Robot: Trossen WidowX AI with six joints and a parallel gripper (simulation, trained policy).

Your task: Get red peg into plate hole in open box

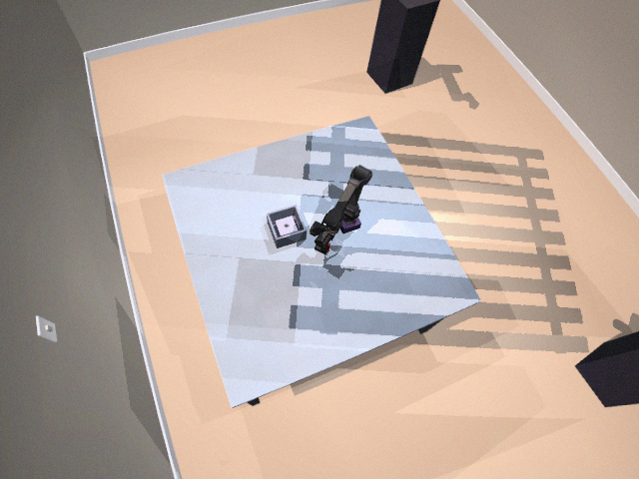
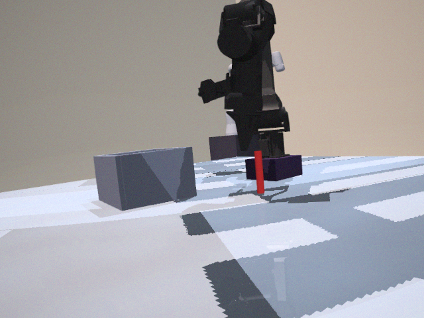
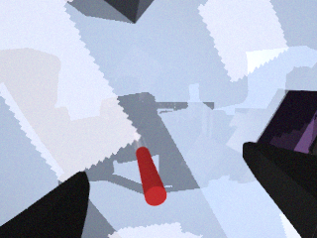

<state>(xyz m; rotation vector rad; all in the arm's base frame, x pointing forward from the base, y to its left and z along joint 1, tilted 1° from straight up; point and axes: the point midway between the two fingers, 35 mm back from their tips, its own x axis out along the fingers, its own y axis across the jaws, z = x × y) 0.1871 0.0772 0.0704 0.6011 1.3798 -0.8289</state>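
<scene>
Right now the red peg is 10 mm behind my gripper tip, 20 mm to the left of it and 50 mm below it. The rest, counted from my gripper tip: pale plate: 130 mm ahead, 180 mm to the right, 40 mm below; then grey box: 130 mm ahead, 180 mm to the right, 60 mm below.
</scene>
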